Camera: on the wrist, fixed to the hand. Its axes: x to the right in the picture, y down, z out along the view.
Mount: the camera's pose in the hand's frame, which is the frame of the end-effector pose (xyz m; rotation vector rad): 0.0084 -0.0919 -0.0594 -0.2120 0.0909 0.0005
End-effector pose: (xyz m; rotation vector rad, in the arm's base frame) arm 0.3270 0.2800 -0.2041 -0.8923 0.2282 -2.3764
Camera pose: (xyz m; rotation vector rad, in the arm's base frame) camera 0.2409 0.3475 -0.2127 -0.8790 0.5244 -2.4269
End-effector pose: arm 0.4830 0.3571 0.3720 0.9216 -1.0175 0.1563
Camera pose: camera 0.5738 0.3399 0.3128 0.7151 -0.9306 0.0879
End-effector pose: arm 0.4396 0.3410 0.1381 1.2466 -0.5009 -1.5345
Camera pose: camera 0.4514 0.3835 0.0376 1.1452 -0.2716 -1.4817
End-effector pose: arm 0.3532 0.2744 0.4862 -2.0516 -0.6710 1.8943
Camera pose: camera 0.3982 0.3640 0.5308 -2.2492 -0.8816 1.7844
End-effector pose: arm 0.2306 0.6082 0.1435 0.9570 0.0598 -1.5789
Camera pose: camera 0.1853 0.6581 0.0569 0.8610 0.2850 -1.4947
